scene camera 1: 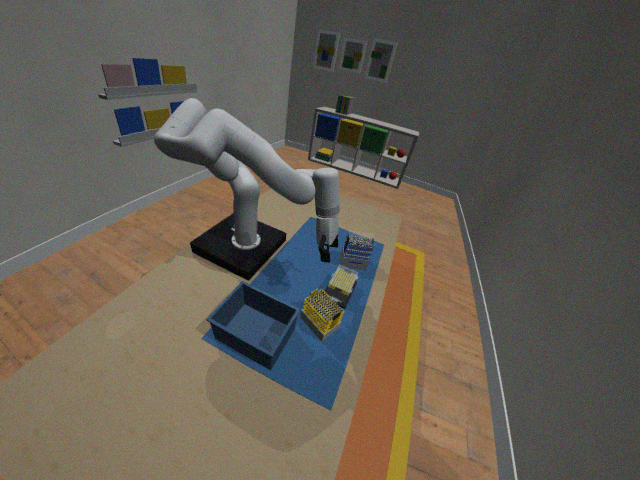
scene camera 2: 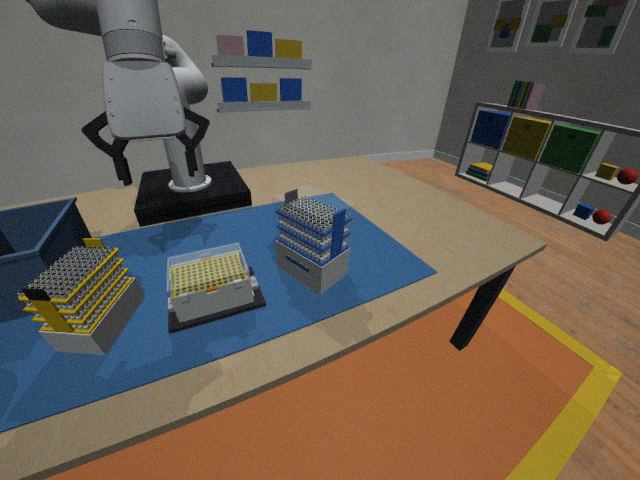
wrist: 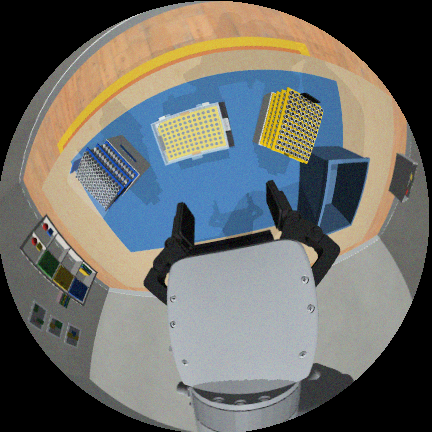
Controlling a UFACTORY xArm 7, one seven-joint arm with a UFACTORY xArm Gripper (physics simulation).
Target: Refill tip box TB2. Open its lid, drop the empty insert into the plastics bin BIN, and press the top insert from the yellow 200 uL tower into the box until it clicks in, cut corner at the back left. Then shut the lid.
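Tip box TB2 stands on a dark base in the middle of the mat. Its clear lid appears shut, with a yellow insert showing through it. The yellow tower holds several stacked inserts with tips, to the left of the box in the scene camera 2 view. The bin is an open dark blue tray beside the tower; part of its inside is hidden. My gripper is open and empty, high above the mat on the robot-base side of the box.
A blue-banded tower stands on the other side of the box. The blue mat lies on the tan table. The black arm base stands behind the mat.
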